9 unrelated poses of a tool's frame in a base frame.
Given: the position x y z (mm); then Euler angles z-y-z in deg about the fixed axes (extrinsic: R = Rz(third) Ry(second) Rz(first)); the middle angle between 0 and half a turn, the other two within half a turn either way.
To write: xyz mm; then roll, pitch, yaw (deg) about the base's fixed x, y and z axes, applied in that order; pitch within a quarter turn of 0, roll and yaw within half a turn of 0. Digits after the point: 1 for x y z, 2 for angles.
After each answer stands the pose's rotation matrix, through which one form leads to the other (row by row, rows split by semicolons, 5 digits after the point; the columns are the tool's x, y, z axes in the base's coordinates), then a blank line. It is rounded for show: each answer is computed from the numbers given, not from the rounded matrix.
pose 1, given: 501.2 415.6 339.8 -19.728 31.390 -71.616
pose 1, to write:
501.2 415.6 339.8 -11.64 29.36 -94.40
-0.06690 0.98414 0.16427; -0.86899 0.02343 -0.49428; -0.49029 -0.17582 0.85364

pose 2, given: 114.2 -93.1 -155.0 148.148 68.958 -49.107
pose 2, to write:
114.2 -93.1 -155.0 53.91 -52.45 70.92
0.19927 -0.76614 0.61099; 0.57602 -0.41283 -0.70553; 0.79277 0.49254 0.35905

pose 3, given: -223.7 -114.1 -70.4 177.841 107.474 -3.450
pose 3, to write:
-223.7 -114.1 -70.4 173.18 -72.40 3.71
0.30178 -0.04884 0.95212; 0.01955 -0.99816 -0.05740; 0.95318 0.03593 -0.30027

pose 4, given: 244.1 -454.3 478.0 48.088 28.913 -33.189
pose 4, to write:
244.1 -454.3 478.0 22.34 18.84 18.65
0.89670 -0.17949 0.40461; 0.30269 0.91560 -0.26466; -0.32296 0.35979 0.87535

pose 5, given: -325.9 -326.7 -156.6 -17.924 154.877 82.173
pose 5, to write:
-325.9 -326.7 -156.6 -171.79 23.83 -78.17
0.18757 -0.98055 0.05782; -0.89534 -0.14647 0.42061; -0.40396 -0.13066 -0.90540

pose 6, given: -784.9 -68.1 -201.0 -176.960 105.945 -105.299
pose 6, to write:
-784.9 -68.1 -201.0 -169.48 -73.78 -116.24
-0.12354 -0.95936 -0.25370; -0.25061 0.27754 -0.92745; 0.96017 -0.05099 -0.27471

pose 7, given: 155.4 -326.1 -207.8 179.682 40.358 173.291
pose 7, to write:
155.4 -326.1 -207.8 0.27 -40.36 -7.13
0.75614 0.12103 -0.64313; -0.09453 0.99264 0.07565; 0.64755 0.00359 0.76201

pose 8, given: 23.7 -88.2 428.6 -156.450 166.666 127.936
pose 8, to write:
23.7 -88.2 428.6 -174.59 -12.21 103.81
-0.23326 0.96202 -0.14179; 0.94915 0.25695 0.18190; 0.21142 -0.09215 -0.97304

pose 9, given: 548.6 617.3 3.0 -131.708 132.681 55.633
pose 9, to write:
548.6 617.3 3.0 -141.01 -29.28 -3.23
0.87084 0.26351 0.41498; -0.04911 -0.79333 0.60681; 0.48911 -0.54881 -0.67792

